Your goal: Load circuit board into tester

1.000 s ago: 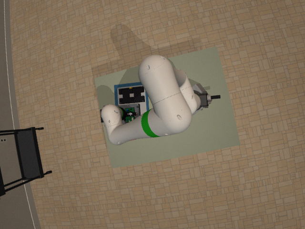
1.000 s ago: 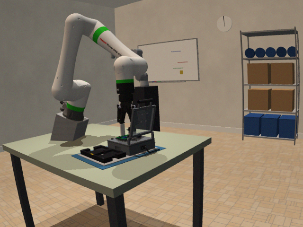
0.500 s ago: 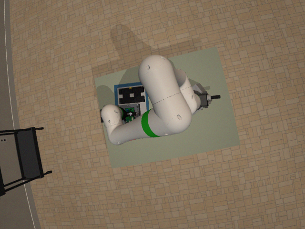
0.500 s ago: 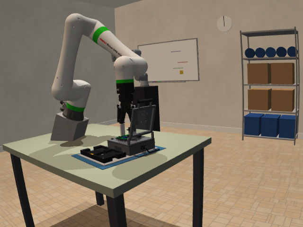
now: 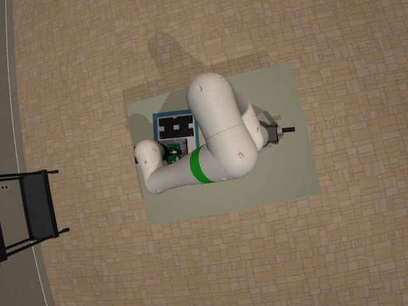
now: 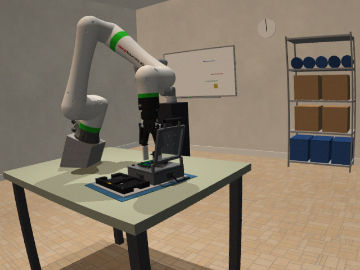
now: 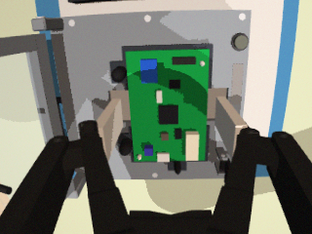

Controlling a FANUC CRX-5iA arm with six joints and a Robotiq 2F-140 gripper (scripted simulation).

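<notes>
The green circuit board is 30 mm below my hand. Round my hand: lid 120 mm ahead, 80 mm above.
</notes>
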